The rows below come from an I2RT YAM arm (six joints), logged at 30 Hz.
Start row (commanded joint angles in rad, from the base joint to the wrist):
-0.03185 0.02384 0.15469 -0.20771 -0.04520 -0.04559
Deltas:
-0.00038 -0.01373 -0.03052 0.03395 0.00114 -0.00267
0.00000 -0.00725 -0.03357 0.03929 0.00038 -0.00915
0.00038 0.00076 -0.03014 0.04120 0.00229 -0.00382
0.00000 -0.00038 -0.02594 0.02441 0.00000 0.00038
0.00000 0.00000 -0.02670 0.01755 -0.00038 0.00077
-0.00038 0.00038 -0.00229 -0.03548 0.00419 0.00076
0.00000 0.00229 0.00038 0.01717 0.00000 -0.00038
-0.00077 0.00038 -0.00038 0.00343 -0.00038 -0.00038
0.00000 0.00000 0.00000 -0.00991 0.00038 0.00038
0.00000 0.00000 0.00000 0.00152 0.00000 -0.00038
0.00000 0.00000 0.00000 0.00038 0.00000 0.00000
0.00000 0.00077 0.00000 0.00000 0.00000 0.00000
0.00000 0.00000 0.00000 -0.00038 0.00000 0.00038
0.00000 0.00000 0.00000 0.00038 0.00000 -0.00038
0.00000 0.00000 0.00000 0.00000 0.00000 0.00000
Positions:
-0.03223 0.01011 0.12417 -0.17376 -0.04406 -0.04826
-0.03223 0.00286 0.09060 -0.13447 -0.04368 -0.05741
-0.03185 0.00362 0.06046 -0.09327 -0.04139 -0.06123
-0.03185 0.00324 0.03452 -0.06886 -0.04139 -0.06085
-0.03185 0.00324 0.00782 -0.05131 -0.04177 -0.06008
-0.03223 0.00362 0.00553 -0.08679 -0.03758 -0.05932
-0.03223 0.00591 0.00591 -0.06962 -0.03758 -0.05970
-0.03300 0.00629 0.00553 -0.06619 -0.03796 -0.06008
-0.03300 0.00629 0.00553 -0.07610 -0.03758 -0.05970
-0.03300 0.00629 0.00553 -0.07458 -0.03758 -0.06008
-0.03300 0.00629 0.00553 -0.07420 -0.03758 -0.06008
-0.03300 0.00706 0.00553 -0.07420 -0.03758 -0.06008
-0.03300 0.00706 0.00553 -0.07458 -0.03758 -0.05970
-0.03300 0.00706 0.00553 -0.07420 -0.03758 -0.06008
-0.03300 0.00706 0.00553 -0.07420 -0.03758 -0.06008

